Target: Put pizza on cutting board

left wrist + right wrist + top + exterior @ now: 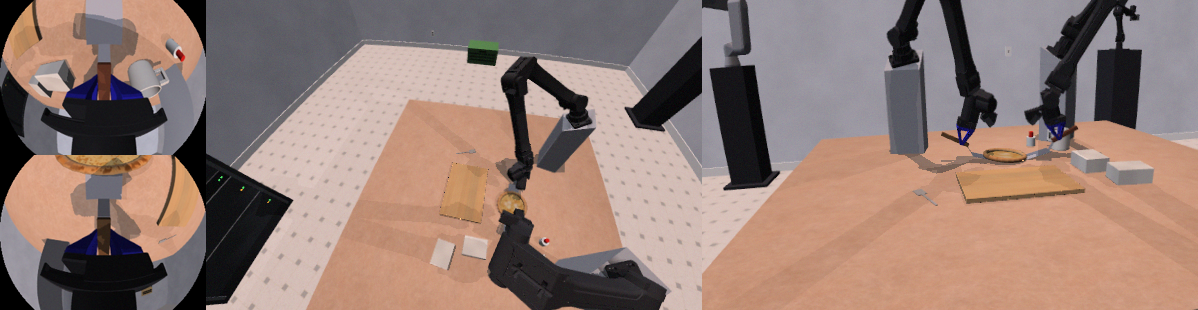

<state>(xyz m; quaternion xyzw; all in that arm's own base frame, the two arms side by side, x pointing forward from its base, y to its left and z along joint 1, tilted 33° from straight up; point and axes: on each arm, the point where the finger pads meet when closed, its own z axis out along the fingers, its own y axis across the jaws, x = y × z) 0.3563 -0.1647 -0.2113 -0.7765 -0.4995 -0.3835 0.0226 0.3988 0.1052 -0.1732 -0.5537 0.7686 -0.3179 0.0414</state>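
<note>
My left hand is 30 mm to the left of the turner and 20 mm above it. Round my left hand: wooden cutting board: 260 mm ahead, 270 mm to the right, 70 mm below; then pizza: 20 mm behind, 220 mm to the right, 60 mm below; then red-capped bottle: 190 mm behind, 40 mm to the right, 40 mm below.
</note>
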